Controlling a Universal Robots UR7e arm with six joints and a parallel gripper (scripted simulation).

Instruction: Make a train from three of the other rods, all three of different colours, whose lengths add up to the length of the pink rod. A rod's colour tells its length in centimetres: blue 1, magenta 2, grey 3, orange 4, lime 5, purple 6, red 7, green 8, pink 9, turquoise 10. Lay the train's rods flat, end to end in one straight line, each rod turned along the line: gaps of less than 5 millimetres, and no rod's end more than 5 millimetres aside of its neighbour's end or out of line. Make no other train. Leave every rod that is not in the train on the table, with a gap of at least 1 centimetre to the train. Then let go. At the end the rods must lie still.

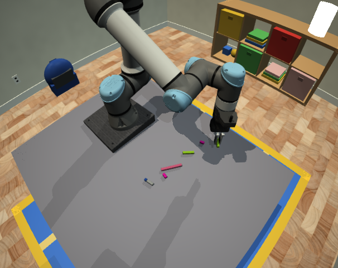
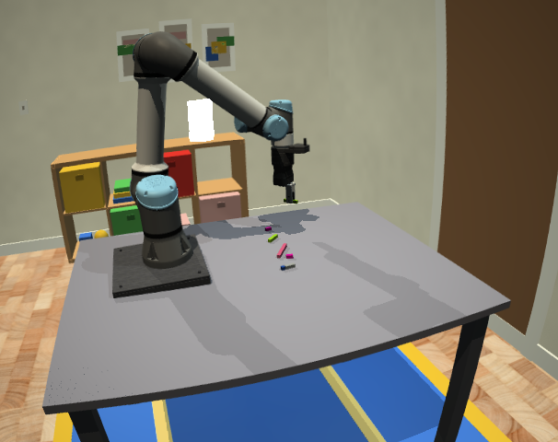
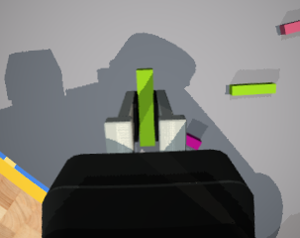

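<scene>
Now: the grey rod 14 cm behind my hand, 28 cm to the right of it and 11 cm below it. Round my hand: lime rod: 1 cm below; blue rod: 16 cm behind, 28 cm to the right, 11 cm below; pink rod: 11 cm behind, 17 cm to the right, 11 cm below.
</scene>
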